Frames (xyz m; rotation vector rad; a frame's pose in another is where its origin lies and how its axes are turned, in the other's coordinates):
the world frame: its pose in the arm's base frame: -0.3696 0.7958 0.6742 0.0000 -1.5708 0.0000
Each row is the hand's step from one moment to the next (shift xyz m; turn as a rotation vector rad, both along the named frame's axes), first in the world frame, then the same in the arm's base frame.
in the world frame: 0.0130 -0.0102 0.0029 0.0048 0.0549 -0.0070
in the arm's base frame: -0.0029 -0.0102 0.0130 0.0070 0.0549 0.0048
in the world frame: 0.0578 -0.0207 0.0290 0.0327 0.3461 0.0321
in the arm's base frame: -0.0290 -0.0207 0.0578 -0.0321 0.3461 0.0327
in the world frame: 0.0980 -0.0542 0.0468 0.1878 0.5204 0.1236
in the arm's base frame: -0.0468 -0.0542 0.0980 -0.1236 0.5204 0.1878
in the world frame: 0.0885 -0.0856 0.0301 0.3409 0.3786 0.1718
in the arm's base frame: -0.0301 -0.0856 0.0885 -0.1718 0.3786 0.3409
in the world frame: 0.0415 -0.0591 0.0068 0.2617 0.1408 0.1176
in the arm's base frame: -0.0068 -0.0591 0.0415 -0.1176 0.1408 0.2617
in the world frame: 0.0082 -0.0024 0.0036 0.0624 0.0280 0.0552
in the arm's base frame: -0.0036 -0.0024 0.0082 -0.0552 0.0280 0.0624
